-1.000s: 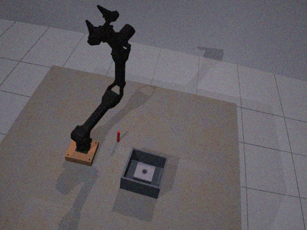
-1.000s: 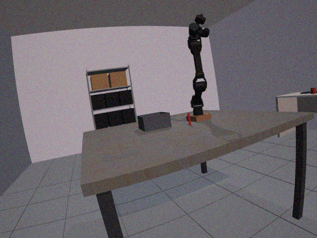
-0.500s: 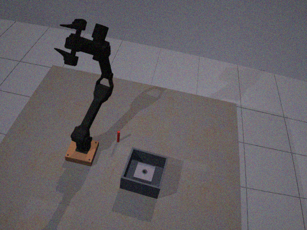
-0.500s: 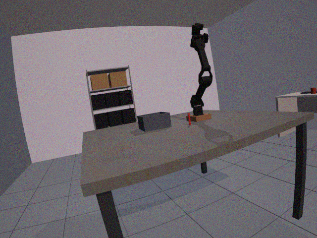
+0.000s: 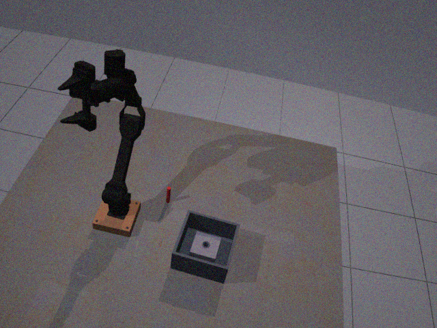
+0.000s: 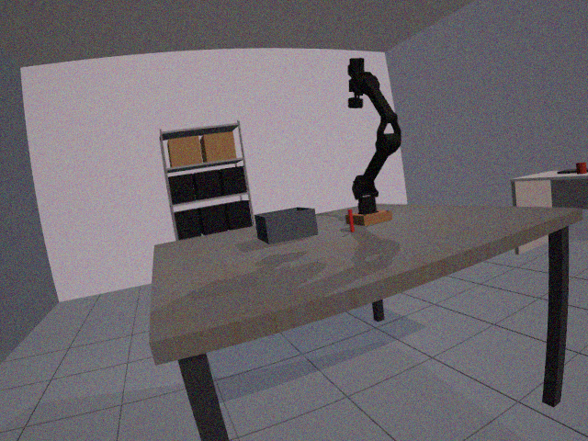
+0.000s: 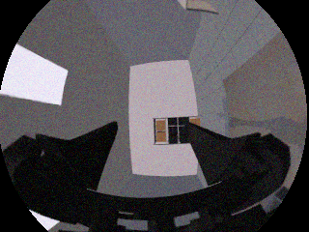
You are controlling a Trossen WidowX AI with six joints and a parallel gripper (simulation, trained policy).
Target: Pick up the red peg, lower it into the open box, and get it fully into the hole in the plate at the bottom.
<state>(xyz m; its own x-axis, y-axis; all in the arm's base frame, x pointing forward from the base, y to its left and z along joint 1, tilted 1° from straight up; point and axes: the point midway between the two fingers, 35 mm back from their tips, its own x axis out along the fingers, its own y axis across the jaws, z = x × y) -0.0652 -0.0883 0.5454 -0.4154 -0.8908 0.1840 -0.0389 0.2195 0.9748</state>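
Now: the red peg 550 mm below my gripper tip, 250 mm to the left of it and 240 mm ahead of it. The rest, counted from my gripper tip: grey box 560 mm below, 430 mm ahead, 70 mm to the left.
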